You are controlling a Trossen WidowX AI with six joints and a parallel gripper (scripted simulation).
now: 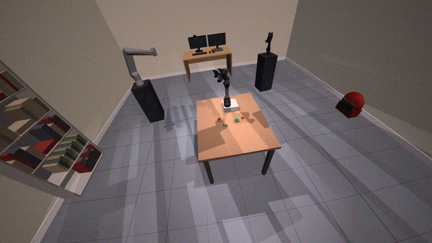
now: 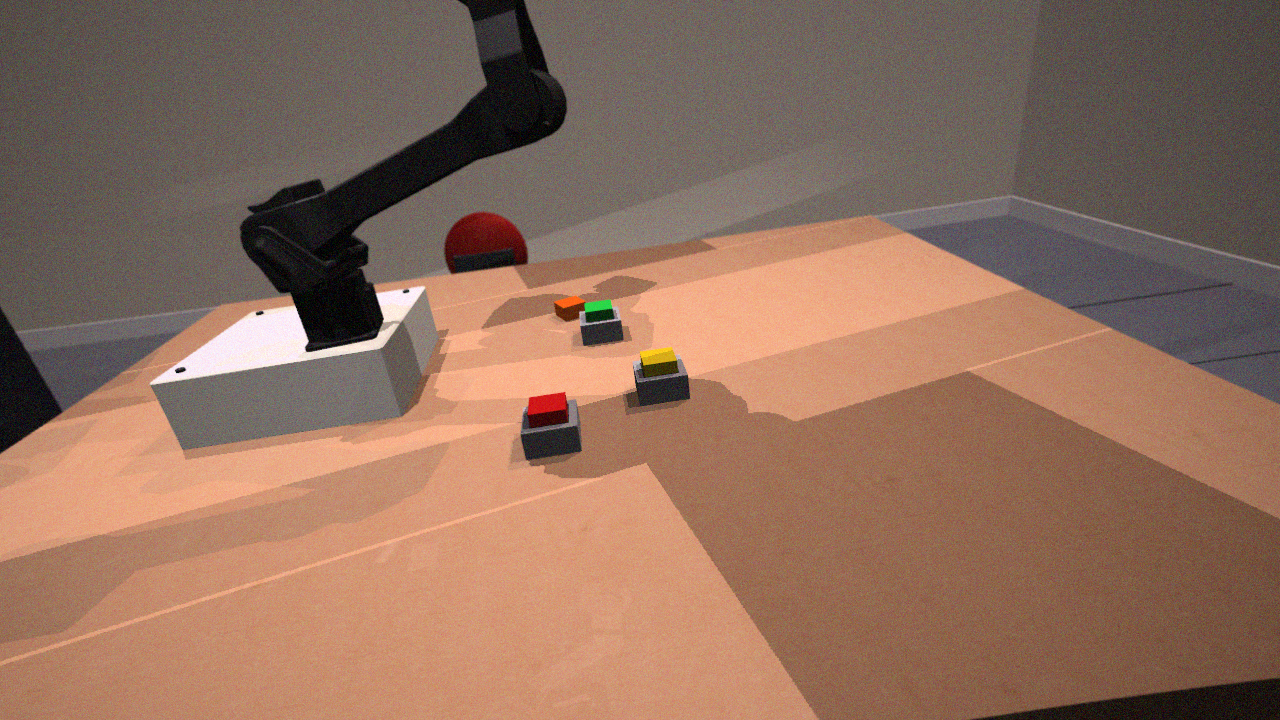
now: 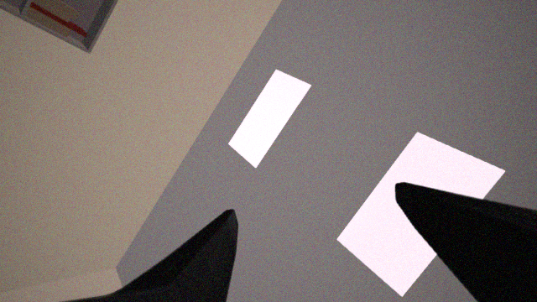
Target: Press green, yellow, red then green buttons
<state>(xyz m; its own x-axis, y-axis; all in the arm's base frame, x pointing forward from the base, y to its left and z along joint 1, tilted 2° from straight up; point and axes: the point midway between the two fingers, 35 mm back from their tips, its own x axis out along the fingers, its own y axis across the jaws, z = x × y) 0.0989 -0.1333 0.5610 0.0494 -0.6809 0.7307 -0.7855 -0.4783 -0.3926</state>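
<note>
Right now the green button is 630 mm below my gripper tip, 180 mm to the left of it and 170 mm ahead of it. Round my gripper tip: small orange block: 660 mm below, 270 mm to the left, 150 mm ahead; yellow button: 630 mm below, 200 mm ahead, 10 mm to the left; red button: 630 mm below, 80 mm ahead, 40 mm to the right.
</note>
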